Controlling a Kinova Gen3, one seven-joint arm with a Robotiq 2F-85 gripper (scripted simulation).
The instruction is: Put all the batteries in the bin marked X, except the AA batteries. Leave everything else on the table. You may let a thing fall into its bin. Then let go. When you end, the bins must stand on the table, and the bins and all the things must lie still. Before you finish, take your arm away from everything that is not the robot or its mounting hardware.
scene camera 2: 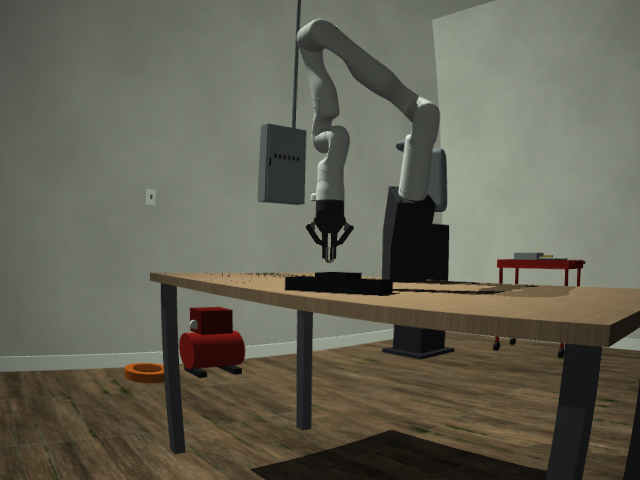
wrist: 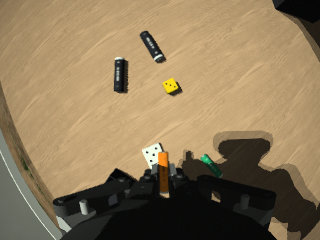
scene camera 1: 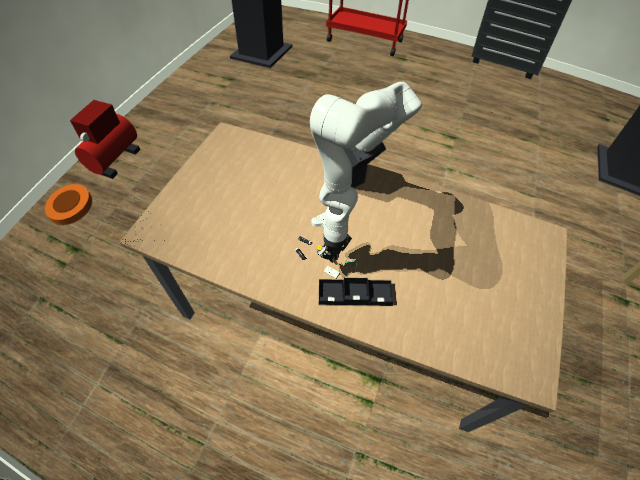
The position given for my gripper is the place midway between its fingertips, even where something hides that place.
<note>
I see my gripper [scene camera 2: 329, 261].
My gripper also shows in the wrist view [wrist: 163, 172].
</note>
